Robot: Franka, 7 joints.
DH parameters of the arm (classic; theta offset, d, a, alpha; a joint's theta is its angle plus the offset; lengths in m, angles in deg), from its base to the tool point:
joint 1: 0 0.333 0 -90
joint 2: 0 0 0 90
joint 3: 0 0.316 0.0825 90
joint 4: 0 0 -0.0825 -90
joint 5: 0 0.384 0 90
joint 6: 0 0 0.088 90
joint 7: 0 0.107 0 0
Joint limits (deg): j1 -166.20..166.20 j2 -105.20..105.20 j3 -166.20..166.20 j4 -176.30..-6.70 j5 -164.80..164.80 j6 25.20..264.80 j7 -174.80..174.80
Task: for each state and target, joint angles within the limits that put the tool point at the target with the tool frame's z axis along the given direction. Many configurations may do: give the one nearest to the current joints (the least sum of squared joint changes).
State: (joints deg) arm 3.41 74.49 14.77 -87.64 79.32 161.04 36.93
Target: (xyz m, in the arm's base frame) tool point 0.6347 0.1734 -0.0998 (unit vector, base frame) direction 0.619 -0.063 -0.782
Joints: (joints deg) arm 34.74 92.72 -16.28 -63.45 65.67 191.12 36.93
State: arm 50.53 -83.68 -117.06 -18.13 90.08 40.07 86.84
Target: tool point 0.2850 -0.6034 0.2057 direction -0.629 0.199 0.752
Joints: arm 86.63 -105.20 -107.06 -57.10 107.24 29.17 86.84
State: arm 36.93 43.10 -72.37 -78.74 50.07 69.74 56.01
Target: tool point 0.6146 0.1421 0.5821 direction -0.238 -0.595 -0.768
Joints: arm 60.58 55.99 -91.28 -59.12 18.21 64.97 56.01
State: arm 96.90 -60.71 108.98 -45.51 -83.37 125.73 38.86
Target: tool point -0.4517 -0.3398 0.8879 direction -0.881 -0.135 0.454
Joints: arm 98.11 -15.72 95.40 -64.07 -93.48 168.60 38.86
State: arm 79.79 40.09 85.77 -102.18 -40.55 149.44 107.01
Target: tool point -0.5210 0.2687 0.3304 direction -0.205 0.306 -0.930
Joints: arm 87.19 30.69 69.37 -120.07 -61.38 136.48 107.01
